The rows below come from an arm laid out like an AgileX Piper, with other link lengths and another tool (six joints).
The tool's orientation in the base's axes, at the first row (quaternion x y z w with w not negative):
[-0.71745, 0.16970, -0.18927, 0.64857]
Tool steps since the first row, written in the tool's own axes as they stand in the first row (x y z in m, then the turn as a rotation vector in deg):
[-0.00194, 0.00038, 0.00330, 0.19, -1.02, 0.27]
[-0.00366, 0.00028, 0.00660, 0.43, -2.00, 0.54]
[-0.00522, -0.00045, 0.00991, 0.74, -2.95, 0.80]
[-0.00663, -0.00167, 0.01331, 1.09, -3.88, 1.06]
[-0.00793, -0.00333, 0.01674, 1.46, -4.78, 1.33]
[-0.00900, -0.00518, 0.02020, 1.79, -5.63, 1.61]
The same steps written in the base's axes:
[-0.00007, 0.00377, -0.00077, 0.30, 0.24, 1.00]
[0.00006, 0.00748, -0.00104, 0.64, 0.46, 1.96]
[0.00033, 0.01118, -0.00068, 1.03, 0.63, 2.90]
[0.00077, 0.01494, 0.00016, 1.46, 0.78, 3.82]
[0.00132, 0.01872, 0.00145, 1.92, 0.92, 4.71]
[0.00209, 0.02243, 0.00293, 2.34, 1.09, 5.55]

